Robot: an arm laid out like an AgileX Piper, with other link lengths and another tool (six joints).
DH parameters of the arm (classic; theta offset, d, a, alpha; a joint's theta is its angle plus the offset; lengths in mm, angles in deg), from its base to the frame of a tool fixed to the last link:
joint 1: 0 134.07 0 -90
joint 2: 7.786 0 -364.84 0
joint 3: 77.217 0 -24.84 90
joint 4: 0 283.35 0 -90
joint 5: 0 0 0 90
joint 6: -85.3 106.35 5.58 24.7
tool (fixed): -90 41.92 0 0
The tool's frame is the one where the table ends.
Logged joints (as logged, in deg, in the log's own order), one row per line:
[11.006, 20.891, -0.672, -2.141, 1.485, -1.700]
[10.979, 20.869, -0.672, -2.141, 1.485, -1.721]
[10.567, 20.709, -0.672, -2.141, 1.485, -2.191]
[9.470, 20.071, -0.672, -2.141, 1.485, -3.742]
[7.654, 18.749, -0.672, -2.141, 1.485, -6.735]
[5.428, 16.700, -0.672, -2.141, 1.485, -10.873]
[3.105, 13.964, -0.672, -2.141, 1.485, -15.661]
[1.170, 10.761, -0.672, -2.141, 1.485, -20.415]
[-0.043, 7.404, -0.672, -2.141, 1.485, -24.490]
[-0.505, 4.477, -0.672, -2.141, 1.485, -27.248]
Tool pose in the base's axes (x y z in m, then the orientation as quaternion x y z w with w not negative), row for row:
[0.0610, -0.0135, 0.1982, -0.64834, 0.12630, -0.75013, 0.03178]
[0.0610, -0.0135, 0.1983, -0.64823, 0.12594, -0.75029, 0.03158]
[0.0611, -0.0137, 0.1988, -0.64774, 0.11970, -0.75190, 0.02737]
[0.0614, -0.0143, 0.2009, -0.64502, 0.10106, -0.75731, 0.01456]
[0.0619, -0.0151, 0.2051, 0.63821, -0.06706, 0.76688, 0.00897]
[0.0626, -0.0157, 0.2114, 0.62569, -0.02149, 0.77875, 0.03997]
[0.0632, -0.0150, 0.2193, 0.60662, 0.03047, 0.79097, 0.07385]
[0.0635, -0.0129, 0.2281, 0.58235, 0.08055, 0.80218, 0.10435]
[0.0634, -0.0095, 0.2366, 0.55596, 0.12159, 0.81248, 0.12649]
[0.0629, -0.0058, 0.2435, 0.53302, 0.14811, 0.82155, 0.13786]
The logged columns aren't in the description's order. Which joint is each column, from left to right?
Columns, left to right: joint 6, joint 5, joint 2, joint 1, joint 3, joint 4.
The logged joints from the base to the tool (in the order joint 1, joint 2, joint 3, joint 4, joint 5, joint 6), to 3 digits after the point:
[-2.141, -0.672, 1.485, -1.700, 20.891, 11.006]
[-2.141, -0.672, 1.485, -1.721, 20.869, 10.979]
[-2.141, -0.672, 1.485, -2.191, 20.709, 10.567]
[-2.141, -0.672, 1.485, -3.742, 20.071, 9.470]
[-2.141, -0.672, 1.485, -6.735, 18.749, 7.654]
[-2.141, -0.672, 1.485, -10.873, 16.700, 5.428]
[-2.141, -0.672, 1.485, -15.661, 13.964, 3.105]
[-2.141, -0.672, 1.485, -20.415, 10.761, 1.170]
[-2.141, -0.672, 1.485, -24.490, 7.404, -0.043]
[-2.141, -0.672, 1.485, -27.248, 4.477, -0.505]

